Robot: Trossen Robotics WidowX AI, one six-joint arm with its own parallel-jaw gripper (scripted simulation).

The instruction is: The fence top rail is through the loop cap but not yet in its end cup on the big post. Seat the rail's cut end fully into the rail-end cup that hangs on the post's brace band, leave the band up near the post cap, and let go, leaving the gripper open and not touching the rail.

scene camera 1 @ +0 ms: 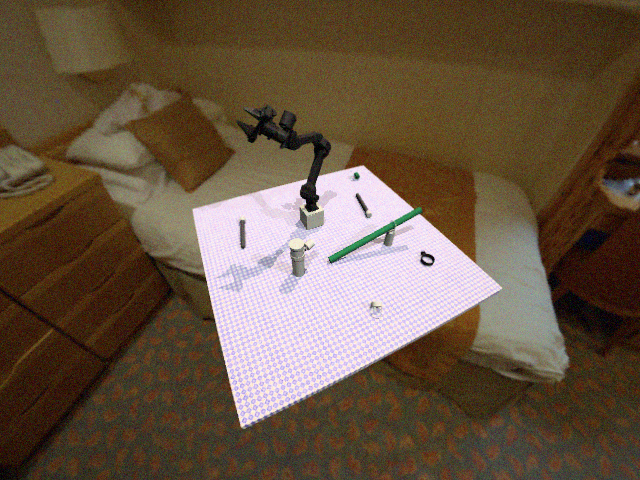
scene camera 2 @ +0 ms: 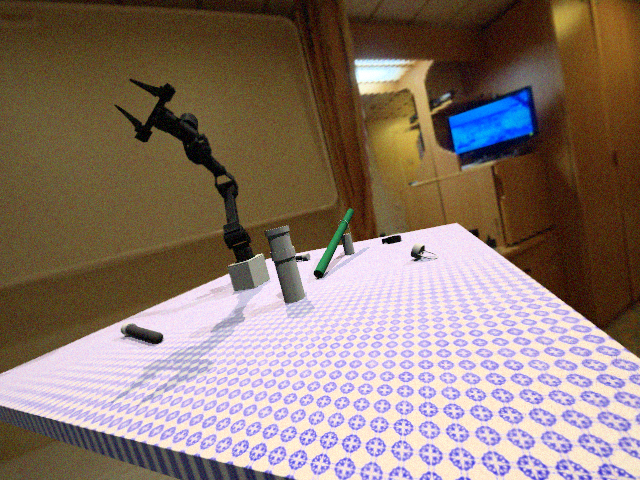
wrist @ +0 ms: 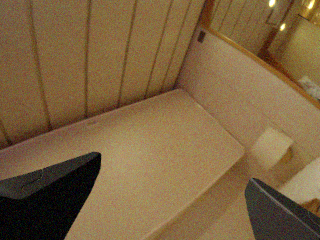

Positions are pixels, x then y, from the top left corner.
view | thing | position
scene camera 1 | gripper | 239, 114
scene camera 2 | gripper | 122, 92
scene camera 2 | big grey post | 287, 270
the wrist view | gripper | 175, 174
